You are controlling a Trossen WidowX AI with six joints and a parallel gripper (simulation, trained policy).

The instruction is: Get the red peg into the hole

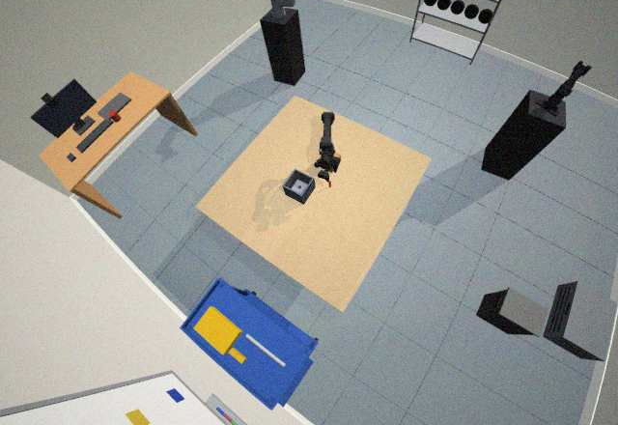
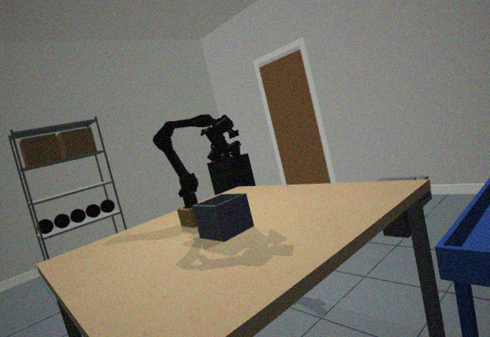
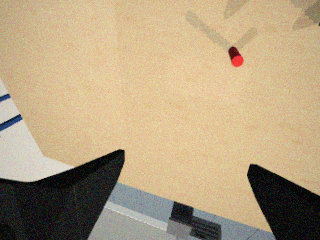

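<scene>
Right now my gripper tip is 19 cm above the red peg, 4 cm to the left of it and 4 cm past it. From my gripper tip the other things lie so: grey plate (22 cm to the right, 19 cm below, 8 cm ahead).
</scene>
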